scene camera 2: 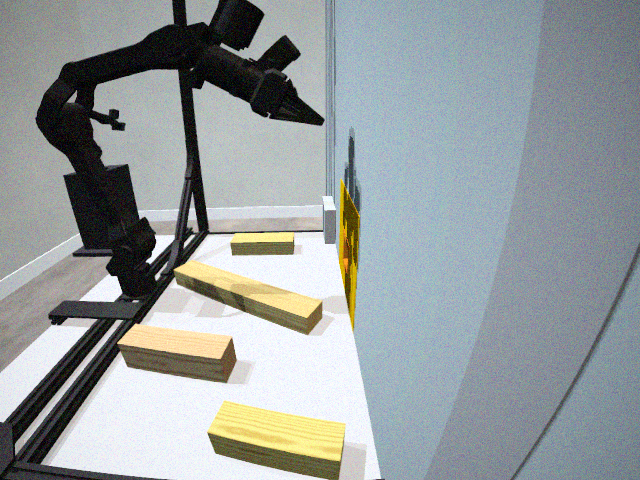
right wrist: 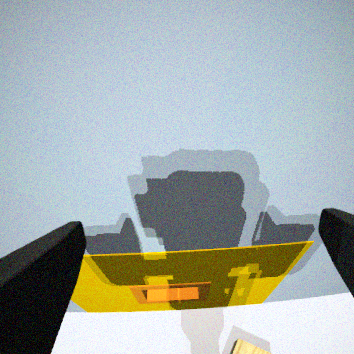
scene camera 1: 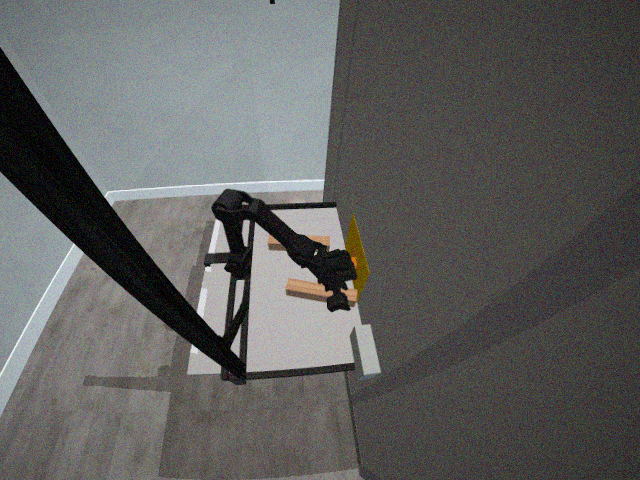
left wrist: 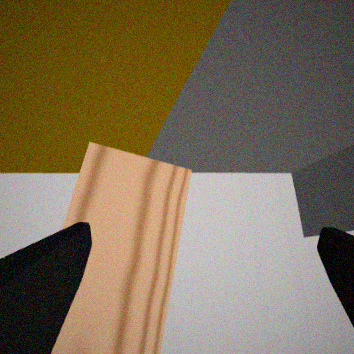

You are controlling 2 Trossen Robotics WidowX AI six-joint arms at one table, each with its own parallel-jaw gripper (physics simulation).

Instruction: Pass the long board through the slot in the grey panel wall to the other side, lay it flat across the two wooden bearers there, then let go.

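Pixels of known places: left gripper, fingertip midpoint: (scene camera 1: 348, 299) (left wrist: 206, 236); right gripper, fingertip midpoint: (scene camera 2: 322, 122) (right wrist: 203, 226); left arm's base, link origin: (scene camera 1: 240, 272); right arm's base, link origin: (scene camera 2: 139, 291).
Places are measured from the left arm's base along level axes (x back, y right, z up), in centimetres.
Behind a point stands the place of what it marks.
Note:
The grey panel wall (scene camera 1: 491, 155) @[y 30.3, x -43.2, z 68.7 cm] (scene camera 2: 439, 129) @[y -34.7, x -48.3, z 32.2 cm] (left wrist: 275, 75) @[y 17.8, x -43.2, z 8.4 cm] (right wrist: 175, 75) @[y 0.3, x -48.2, z 35.0 cm] carries a yellow frame (scene camera 1: 356, 242) @[y -0.4, x -43.1, z 14.7 cm] (scene camera 2: 351, 281) @[y -6.6, x -48.3, z 6.0 cm] (left wrist: 75, 75) @[y 11.8, x -43.2, z 7.4 cm] (right wrist: 95, 295) @[y 11.2, x -48.4, z 7.2 cm] around an orange slot. A long wooden piece (scene camera 2: 248, 296) @[y -4.5, x -66.8, z 1.9 cm] (right wrist: 247, 347) @[y -7.2, x -54.6, z 1.9 cm], the longest in scene camera 2, lies flat and slanted on the table. Two wooden pieces lie in scene camera 1: one farther back (scene camera 1: 276, 242) @[y -11.9, x -14.2, z 2.8 cm], one nearer (scene camera 1: 305, 288) @[y 10.1, x -24.4, z 3.1 cm] (left wrist: 125, 250) @[y 13.5, x -38.4, z 3.1 cm]. My left gripper (left wrist: 206, 236) @[y 16.4, x -38.6, z 4.6 cm] is open, its left finger overlapping the nearer piece in view; its fingertips are unclear in scene camera 1. My right gripper (scene camera 2: 320, 121) @[y -0.4, x -53.0, z 31.7 cm] (right wrist: 203, 226) @[y -0.4, x -53.0, z 31.7 cm] is open, high beside the wall.
In scene camera 2, a short yellow block (scene camera 2: 262, 243) @[y 20.6, x -67.7, z 1.5 cm] lies at the back, a tan block (scene camera 2: 178, 351) @[y -20.2, x -74.1, z 3.1 cm] at the left and another yellow block (scene camera 2: 277, 439) @[y -32.5, x -59.1, z 2.5 cm] at the front. A pale upright block (scene camera 1: 365, 350) @[y 34.8, x -40.1, z 8.1 cm] (scene camera 2: 329, 219) @[y 27.0, x -50.0, z 5.4 cm] stands by the wall. Black rails (scene camera 2: 67, 382) @[y -24.9, x -89.7, z 0.2 cm] edge the table.

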